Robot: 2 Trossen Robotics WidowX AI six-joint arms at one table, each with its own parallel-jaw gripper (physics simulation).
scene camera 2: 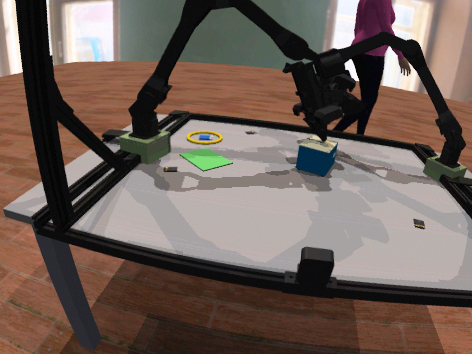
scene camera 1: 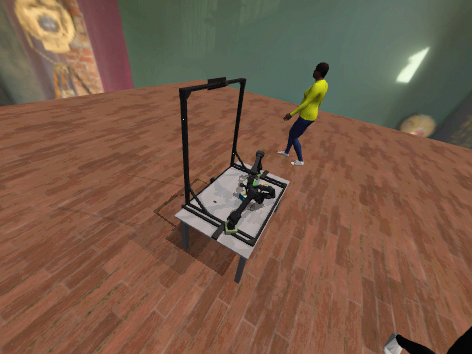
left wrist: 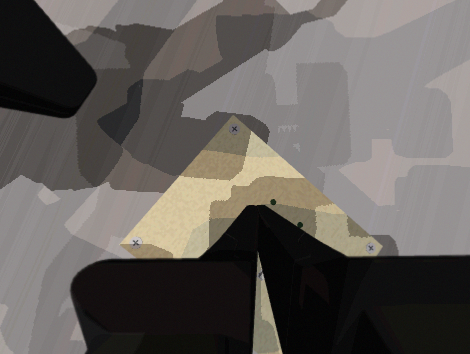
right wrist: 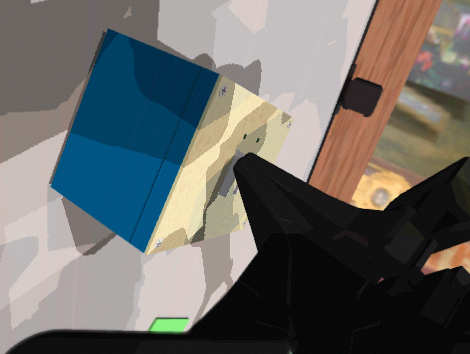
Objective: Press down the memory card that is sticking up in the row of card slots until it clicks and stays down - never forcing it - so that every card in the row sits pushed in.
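Places are measured from the left arm's base along level axes (x back, y left, z down), in millimetres.
Pixels of known places: left gripper, fingertip midpoint: (scene camera 2: 324, 141) (scene camera 1: 246, 194) (left wrist: 255, 214) (right wrist: 240, 159); right gripper, fingertip midpoint: (left wrist: 85, 99) (right wrist: 284, 247); left arm's base at its link origin: (scene camera 2: 144, 134); right arm's base at its link origin: (scene camera 2: 447, 162) (scene camera 1: 231, 226).
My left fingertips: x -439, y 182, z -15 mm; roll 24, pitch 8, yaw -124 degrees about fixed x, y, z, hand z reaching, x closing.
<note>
Ahead of a thing's pixels: the offset from my left fingertips to its top centre. "*": to the spot under its first point. Level surfaces: height alone.
A blue box @[dx +10, dy -12, dz +7 mm] (scene camera 1: 242, 198) (scene camera 2: 314, 161) (right wrist: 120, 125) has a cream top @[dz +5 mm] (scene camera 2: 326, 146) (left wrist: 220, 170) (right wrist: 200, 175) with screws at its corners. In the right wrist view, grey card-like strips @[dx +10, dy -12, dz +7 mm] (right wrist: 227, 176) lie in the slot area of that top; I cannot tell how far any card sticks up. My left gripper (scene camera 2: 324, 138) (left wrist: 255, 214) (right wrist: 240, 159) is shut and empty, its tips at the top beside the strips, partly hiding them. Contact is unclear. My right gripper (right wrist: 284, 247) is shut and empty, beside the left gripper in the right wrist view.
A green mat @[dx +282, dy -128, dz +69 mm] (scene camera 2: 206, 159) (right wrist: 170, 325) and a yellow ring @[* dx +392, dy -30, dz +69 mm] (scene camera 2: 189, 139) around a blue piece @[* dx +355, dy +4, dz +65 mm] (scene camera 2: 205, 137) lie left of the box. Small dark cards @[dx +322, dy -229, dz +70 mm] (scene camera 2: 170, 169) @[dx -262, dy -183, dz +70 mm] (scene camera 2: 419, 224) lie on the table. A black camera post @[* dx -68, dy -453, dz +29 mm] (scene camera 2: 316, 265) (right wrist: 362, 96) stands at the table edge.
</note>
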